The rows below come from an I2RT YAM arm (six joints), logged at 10 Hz.
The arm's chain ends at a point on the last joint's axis. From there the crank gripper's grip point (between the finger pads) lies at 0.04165 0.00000 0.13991 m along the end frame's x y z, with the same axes.
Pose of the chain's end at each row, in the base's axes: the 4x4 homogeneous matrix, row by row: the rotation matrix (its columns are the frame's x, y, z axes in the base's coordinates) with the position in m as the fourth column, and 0 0 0 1 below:
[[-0.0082 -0.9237 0.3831 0.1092], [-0.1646 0.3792 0.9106 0.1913], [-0.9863 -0.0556 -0.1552 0.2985], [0 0 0 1]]
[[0.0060 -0.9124 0.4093 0.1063], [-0.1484 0.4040 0.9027 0.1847], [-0.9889 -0.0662 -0.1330 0.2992], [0 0 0 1]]
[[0.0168 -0.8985 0.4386 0.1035], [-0.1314 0.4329 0.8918 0.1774], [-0.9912 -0.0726 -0.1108 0.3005], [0 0 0 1]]
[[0.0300 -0.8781 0.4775 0.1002], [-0.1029 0.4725 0.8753 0.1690], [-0.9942 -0.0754 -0.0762 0.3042], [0 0 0 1]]
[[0.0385 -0.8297 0.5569 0.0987], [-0.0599 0.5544 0.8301 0.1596], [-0.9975 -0.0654 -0.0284 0.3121], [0 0 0 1]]
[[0.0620 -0.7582 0.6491 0.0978], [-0.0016 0.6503 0.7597 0.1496], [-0.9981 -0.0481 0.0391 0.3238], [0 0 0 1]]
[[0.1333 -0.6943 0.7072 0.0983], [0.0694 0.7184 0.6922 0.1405], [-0.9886 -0.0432 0.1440 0.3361], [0 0 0 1]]
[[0.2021 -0.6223 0.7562 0.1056], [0.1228 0.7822 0.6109 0.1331], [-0.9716 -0.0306 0.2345 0.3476], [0 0 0 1]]
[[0.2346 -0.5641 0.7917 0.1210], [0.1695 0.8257 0.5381 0.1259], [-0.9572 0.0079 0.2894 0.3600], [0 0 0 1]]
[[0.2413 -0.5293 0.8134 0.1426], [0.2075 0.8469 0.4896 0.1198], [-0.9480 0.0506 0.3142 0.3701], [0 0 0 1]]
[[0.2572 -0.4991 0.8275 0.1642], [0.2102 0.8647 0.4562 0.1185], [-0.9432 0.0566 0.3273 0.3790], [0 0 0 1]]
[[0.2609 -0.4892 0.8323 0.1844], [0.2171 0.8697 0.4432 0.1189], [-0.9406 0.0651 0.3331 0.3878], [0 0 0 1]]
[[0.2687 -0.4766 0.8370 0.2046], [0.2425 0.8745 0.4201 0.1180], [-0.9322 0.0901 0.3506 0.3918], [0 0 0 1]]
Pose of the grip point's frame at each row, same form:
[[-0.0082 -0.9237 0.3831 0.1625], [-0.1646 0.3792 0.9106 0.3118], [-0.9863 -0.0556 -0.1552 0.2357], [0 0 0 1]]
[[0.0060 -0.9124 0.4093 0.1638], [-0.1484 0.4040 0.9027 0.3048], [-0.9889 -0.0662 -0.1330 0.2394], [0 0 0 1]]
[[0.0168 -0.8985 0.4386 0.1656], [-0.1314 0.4329 0.8918 0.2967], [-0.9912 -0.0726 -0.1108 0.2437], [0 0 0 1]]
[[0.0300 -0.8781 0.4775 0.1683], [-0.1029 0.4725 0.8753 0.2872], [-0.9942 -0.0754 -0.0762 0.2521], [0 0 0 1]]
[[0.0385 -0.8297 0.5569 0.1782], [-0.0599 0.5544 0.8301 0.2732], [-0.9975 -0.0654 -0.0284 0.2666], [0 0 0 1]]
[[0.0620 -0.7582 0.6491 0.1912], [-0.0016 0.6503 0.7597 0.2558], [-0.9981 -0.0481 0.0391 0.2877], [0 0 0 1]]
[[0.1333 -0.6943 0.7072 0.2028], [0.0694 0.7184 0.6922 0.2402], [-0.9886 -0.0432 0.1440 0.3151], [0 0 0 1]]
[[0.2021 -0.6223 0.7562 0.2198], [0.1228 0.7822 0.6109 0.2237], [-0.9716 -0.0306 0.2345 0.3399], [0 0 0 1]]
[[0.2346 -0.5641 0.7917 0.2415], [0.1695 0.8257 0.5381 0.2082], [-0.9572 0.0079 0.2894 0.3606], [0 0 0 1]]
[[0.2413 -0.5293 0.8134 0.2665], [0.2075 0.8469 0.4896 0.1969], [-0.9480 0.0506 0.3142 0.3746], [0 0 0 1]]
[[0.2572 -0.4991 0.8275 0.2907], [0.2102 0.8647 0.4562 0.1911], [-0.9432 0.0566 0.3273 0.3855], [0 0 0 1]]
[[0.2609 -0.4892 0.8323 0.3117], [0.2171 0.8697 0.4432 0.1900], [-0.9406 0.0651 0.3331 0.3952], [0 0 0 1]]
[[0.2687 -0.4766 0.8370 0.3329], [0.2425 0.8745 0.4201 0.1869], [-0.9322 0.0901 0.3506 0.4020], [0 0 0 1]]

